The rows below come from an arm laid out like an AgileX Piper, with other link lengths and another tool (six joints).
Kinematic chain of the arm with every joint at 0, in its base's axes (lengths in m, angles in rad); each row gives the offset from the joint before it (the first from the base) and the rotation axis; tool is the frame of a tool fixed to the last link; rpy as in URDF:
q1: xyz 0 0 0.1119 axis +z
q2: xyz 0 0 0 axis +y
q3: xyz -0.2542 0 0.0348 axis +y
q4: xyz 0.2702 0 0.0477 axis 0.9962 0 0.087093
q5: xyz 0 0 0 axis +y
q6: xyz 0.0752 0 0.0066 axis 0.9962 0 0.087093
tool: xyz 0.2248 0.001 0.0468 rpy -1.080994 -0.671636 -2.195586
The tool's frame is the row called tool.
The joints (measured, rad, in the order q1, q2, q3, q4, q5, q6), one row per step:
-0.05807 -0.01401 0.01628 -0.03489 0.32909 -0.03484
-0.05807 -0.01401 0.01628 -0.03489 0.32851 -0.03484
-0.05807 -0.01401 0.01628 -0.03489 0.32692 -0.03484
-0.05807 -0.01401 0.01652 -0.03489 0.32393 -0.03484
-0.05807 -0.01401 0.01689 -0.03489 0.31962 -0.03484
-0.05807 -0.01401 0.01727 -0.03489 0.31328 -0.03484
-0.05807 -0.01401 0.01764 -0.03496 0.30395 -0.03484
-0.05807 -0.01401 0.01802 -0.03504 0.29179 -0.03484
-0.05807 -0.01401 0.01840 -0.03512 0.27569 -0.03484
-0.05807 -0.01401 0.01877 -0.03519 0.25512 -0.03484
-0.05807 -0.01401 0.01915 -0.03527 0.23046 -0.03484
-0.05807 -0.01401 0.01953 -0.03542 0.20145 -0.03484
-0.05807 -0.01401 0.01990 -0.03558 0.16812 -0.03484
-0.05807 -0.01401 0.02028 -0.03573 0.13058 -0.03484
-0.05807 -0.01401 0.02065 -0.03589 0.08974 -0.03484
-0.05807 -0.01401 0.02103 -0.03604 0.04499 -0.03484
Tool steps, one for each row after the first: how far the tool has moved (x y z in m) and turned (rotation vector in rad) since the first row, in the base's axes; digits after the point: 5 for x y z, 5 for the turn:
0.00003 0.00000 0.00017 -0.00004 -0.00058 0.00002
0.00010 0.00002 0.00065 -0.00013 -0.00216 0.00008
0.00024 0.00004 0.00142 -0.00030 -0.00491 0.00018
0.00044 0.00007 0.00250 -0.00054 -0.00884 0.00033
0.00072 0.00012 0.00420 -0.00091 -0.01478 0.00055
0.00111 0.00019 0.00680 -0.00152 -0.02372 0.00087
0.00159 0.00029 0.01026 -0.00232 -0.03546 0.00129
0.00215 0.00042 0.01491 -0.00336 -0.05114 0.00184
0.00276 0.00060 0.02093 -0.00466 -0.07128 0.00256
0.00332 0.00082 0.02821 -0.00622 -0.09550 0.00342
0.00375 0.00110 0.03681 -0.00811 -0.12405 0.00443
0.00393 0.00144 0.04675 -0.01028 -0.15692 0.00559
0.00374 0.00186 0.05796 -0.01269 -0.19398 0.00691
0.00305 0.00235 0.07016 -0.01532 -0.23434 0.00836
0.00173 0.00291 0.08349 -0.01817 -0.27859 0.00994

